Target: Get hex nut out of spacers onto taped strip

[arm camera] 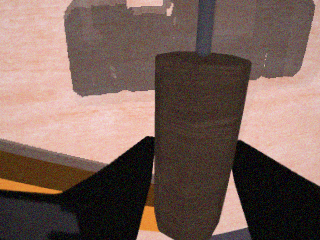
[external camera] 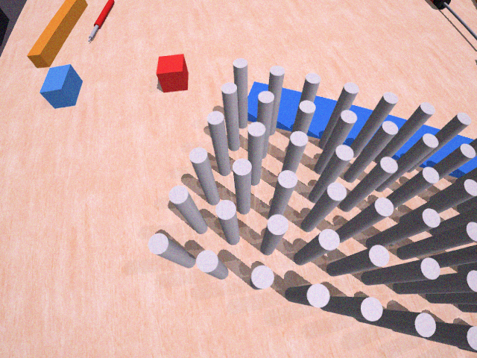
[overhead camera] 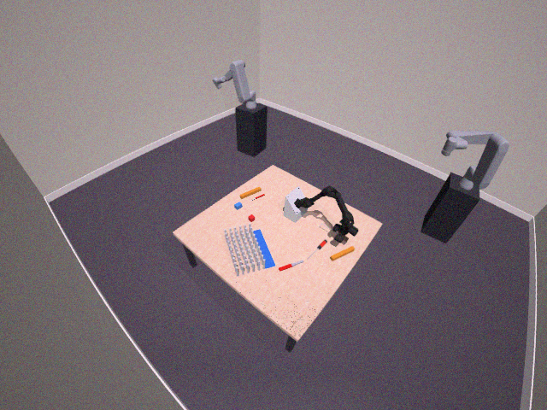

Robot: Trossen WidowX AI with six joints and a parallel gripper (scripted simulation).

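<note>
Right now the long tool is 100 mm to the right of my gripper tip and 20 mm behind it. The rest, counted from my gripper tip: hex nut 560 mm to the right, 550 mm ahead, 70 mm below; then blue taped strip 500 mm to the right, 400 mm ahead, 70 mm below; then red cube 750 mm to the right, 210 mm ahead, 50 mm below.
</note>
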